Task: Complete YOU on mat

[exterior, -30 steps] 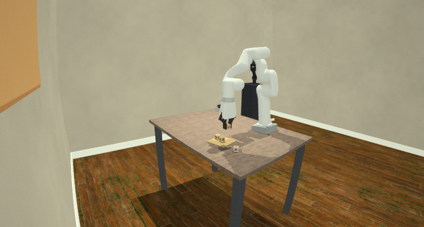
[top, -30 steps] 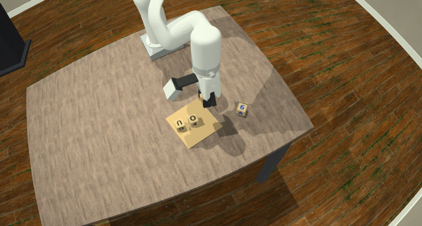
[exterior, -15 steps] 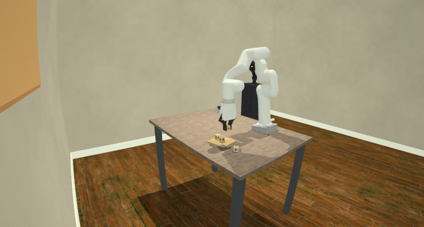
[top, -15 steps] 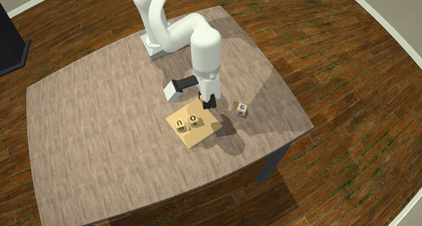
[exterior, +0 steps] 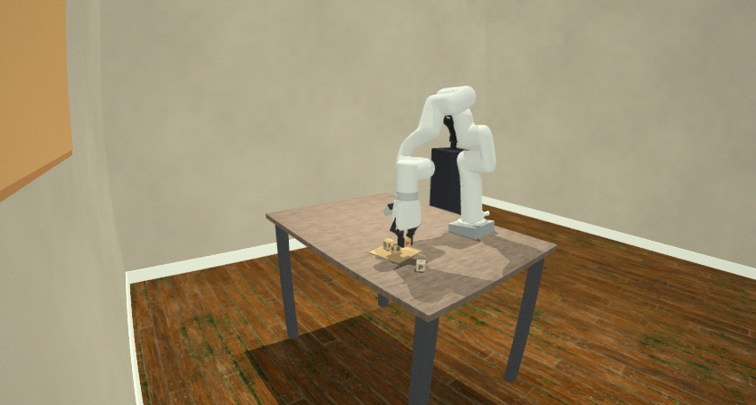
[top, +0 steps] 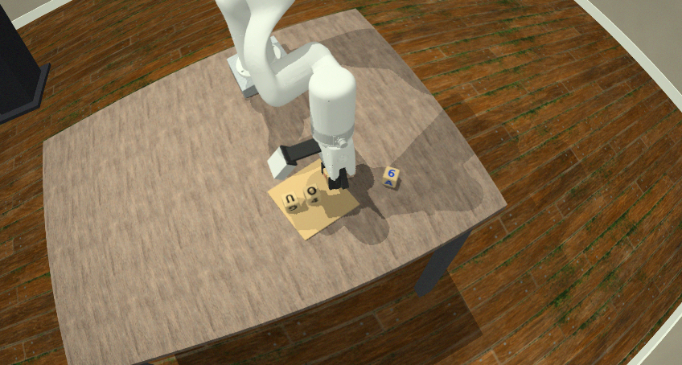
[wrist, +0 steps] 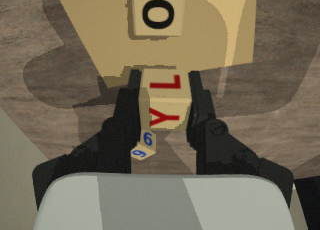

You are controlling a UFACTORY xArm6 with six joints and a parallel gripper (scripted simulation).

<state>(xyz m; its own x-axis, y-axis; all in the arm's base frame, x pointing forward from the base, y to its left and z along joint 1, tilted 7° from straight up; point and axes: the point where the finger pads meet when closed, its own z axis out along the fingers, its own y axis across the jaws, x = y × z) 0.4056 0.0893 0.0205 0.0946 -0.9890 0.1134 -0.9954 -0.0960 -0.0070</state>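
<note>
Right now the tan mat is 60 mm below my hand, 50 mm to the right of it and 10 mm ahead of it. The rest, counted from my hand: letter block 10 mm below.
</note>
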